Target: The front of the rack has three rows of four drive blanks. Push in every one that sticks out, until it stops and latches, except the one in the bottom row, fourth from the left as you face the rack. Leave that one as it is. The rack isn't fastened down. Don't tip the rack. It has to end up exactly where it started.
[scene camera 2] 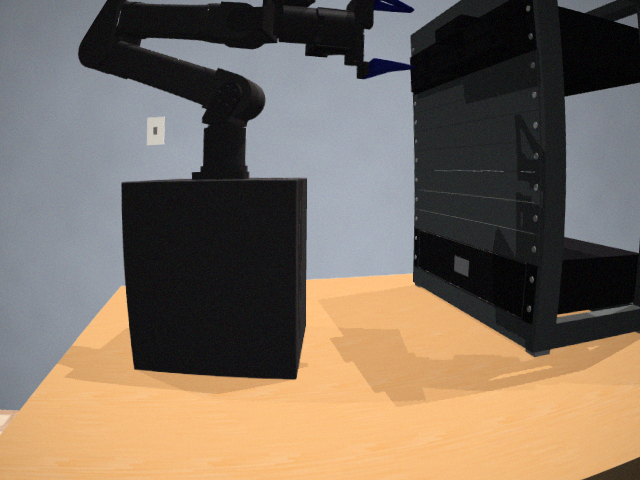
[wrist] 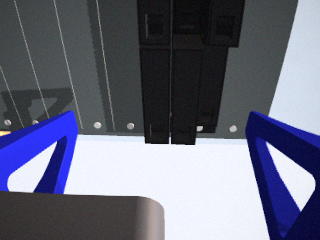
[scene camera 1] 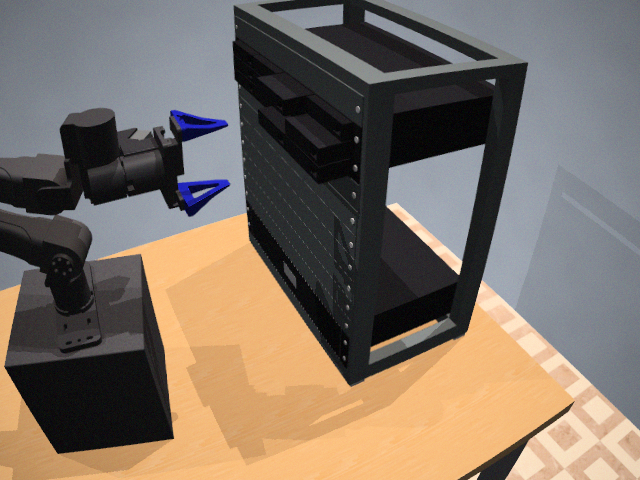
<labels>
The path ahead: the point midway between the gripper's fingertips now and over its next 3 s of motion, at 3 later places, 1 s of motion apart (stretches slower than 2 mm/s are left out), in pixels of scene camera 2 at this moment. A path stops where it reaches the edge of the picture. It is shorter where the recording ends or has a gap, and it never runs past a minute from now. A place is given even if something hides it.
The gripper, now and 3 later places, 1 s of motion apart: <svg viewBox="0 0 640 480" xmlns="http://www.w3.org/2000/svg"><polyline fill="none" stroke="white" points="412,38 409,52 424,62 444,61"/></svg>
</labels>
